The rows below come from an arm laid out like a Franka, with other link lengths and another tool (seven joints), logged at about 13 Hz.
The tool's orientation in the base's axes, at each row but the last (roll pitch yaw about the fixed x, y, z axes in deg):
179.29 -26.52 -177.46
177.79 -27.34 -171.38
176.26 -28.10 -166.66
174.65 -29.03 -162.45
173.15 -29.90 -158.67
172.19 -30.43 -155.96
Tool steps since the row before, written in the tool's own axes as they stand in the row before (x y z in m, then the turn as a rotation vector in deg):
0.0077 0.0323 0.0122 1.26 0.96 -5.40
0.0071 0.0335 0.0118 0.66 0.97 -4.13
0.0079 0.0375 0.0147 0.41 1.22 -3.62
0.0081 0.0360 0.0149 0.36 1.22 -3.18
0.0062 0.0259 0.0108 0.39 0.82 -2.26
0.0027 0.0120 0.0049 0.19 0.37 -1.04
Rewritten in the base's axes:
-0.0136 0.0319 -0.0071 1.25 0.95 5.40
-0.0161 0.0319 -0.0061 1.19 1.00 4.00
-0.0212 0.0344 -0.0071 1.11 1.27 3.45
-0.0233 0.0317 -0.0061 0.94 1.26 3.04
-0.0184 0.0218 -0.0035 0.57 0.81 2.22
-0.0087 0.0099 -0.0014 0.26 0.36 1.03

